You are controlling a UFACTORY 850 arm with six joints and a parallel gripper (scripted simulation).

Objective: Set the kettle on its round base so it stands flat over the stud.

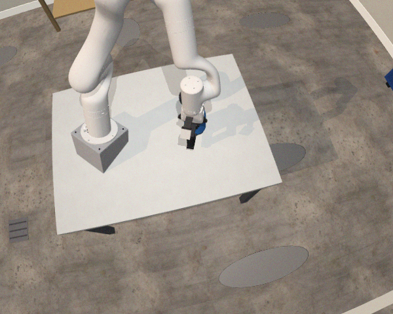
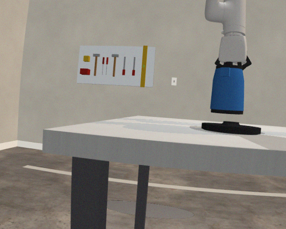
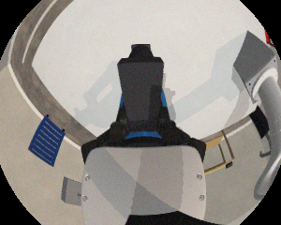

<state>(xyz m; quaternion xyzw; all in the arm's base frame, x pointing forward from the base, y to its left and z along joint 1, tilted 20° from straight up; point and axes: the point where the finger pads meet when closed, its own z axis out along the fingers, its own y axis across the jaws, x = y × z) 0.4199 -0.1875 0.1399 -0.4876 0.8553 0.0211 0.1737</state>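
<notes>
My gripper is now 10 mm short of the blue kettle, 30 mm to the right of it and 50 mm above it. The rest, counted from my hand: black round base 80 mm ahead, 260 mm to the left, 170 mm below.
</notes>
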